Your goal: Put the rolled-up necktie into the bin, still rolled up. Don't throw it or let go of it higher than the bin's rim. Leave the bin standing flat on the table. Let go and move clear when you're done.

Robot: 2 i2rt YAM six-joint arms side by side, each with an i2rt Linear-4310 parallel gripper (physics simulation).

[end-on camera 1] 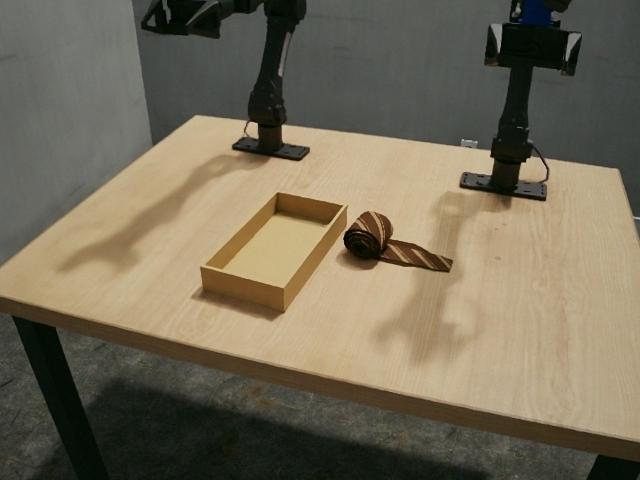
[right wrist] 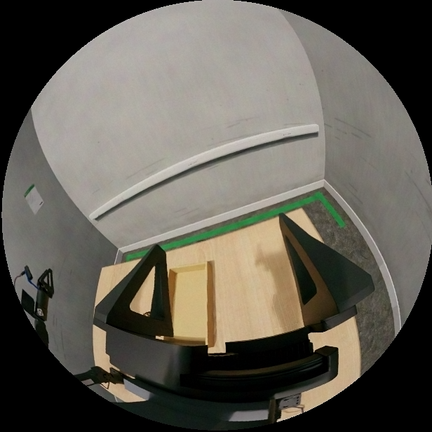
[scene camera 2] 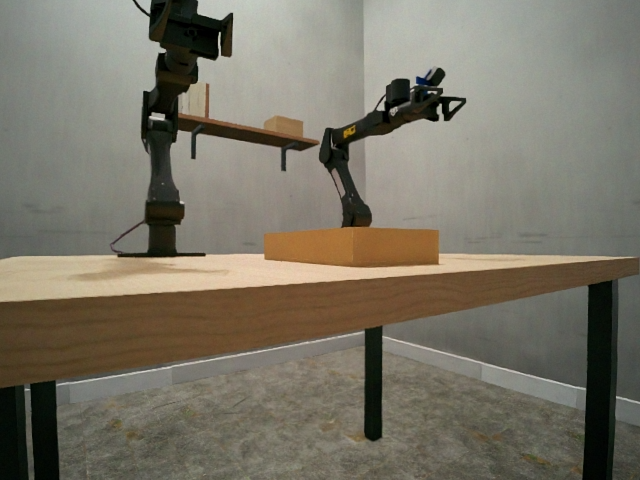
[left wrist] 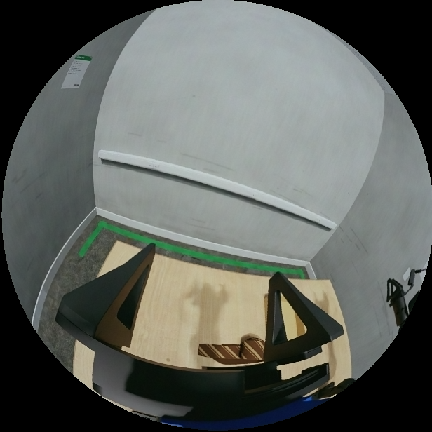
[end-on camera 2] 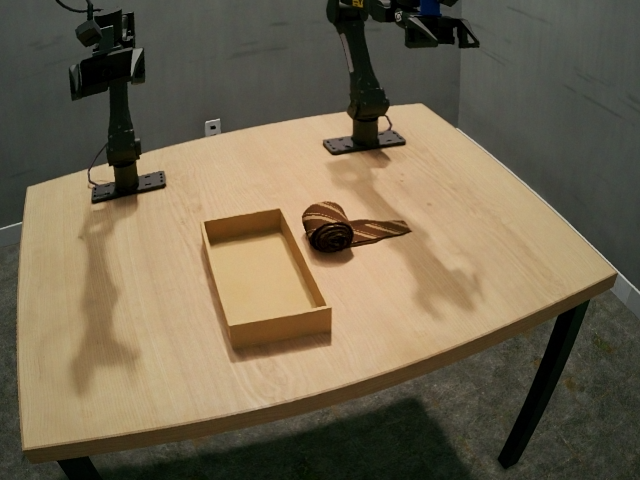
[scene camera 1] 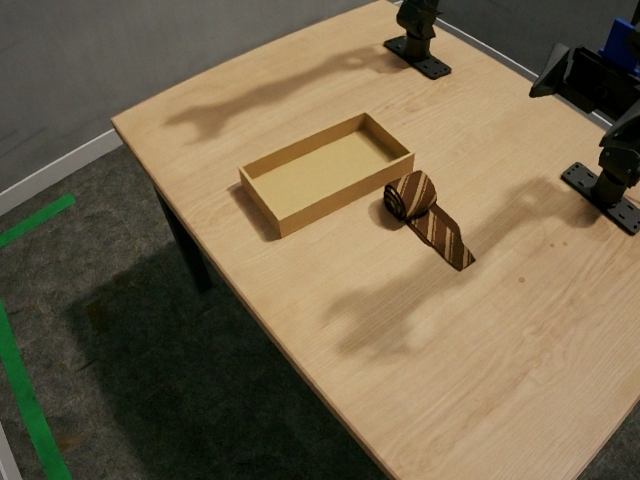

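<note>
The rolled necktie (scene camera 1: 413, 193) (end-on camera 1: 369, 235) (end-on camera 2: 328, 227) (left wrist: 252, 348) is brown with tan stripes. It lies on the table close beside the bin, with a flat tail extending away from the bin. The shallow tan bin (scene camera 1: 346, 195) (scene camera 2: 310, 248) (end-on camera 1: 242, 288) (end-on camera 2: 281, 328) (right wrist: 210, 300) stands flat and empty. My left gripper (scene camera 1: 568, 116) (scene camera 2: 453, 95) (end-on camera 1: 530, 67) (end-on camera 2: 453, 45) (left wrist: 218, 266) is open, empty and high above the table. My right gripper (scene camera 2: 190, 46) (end-on camera 1: 178, 32) (end-on camera 2: 107, 88) (right wrist: 214, 235) is also open, empty and high. The bin hides the tie in scene camera 2.
The wooden table (scene camera 1: 491, 361) (end-on camera 1: 542, 335) (end-on camera 2: 155, 413) carries both arms on dark base plates (end-on camera 1: 270, 148) (end-on camera 2: 364, 142). A wall shelf (scene camera 2: 248, 133) with a small box (scene camera 2: 284, 126) is behind the arms in scene camera 2. Arm shadows fall on either side of the bin.
</note>
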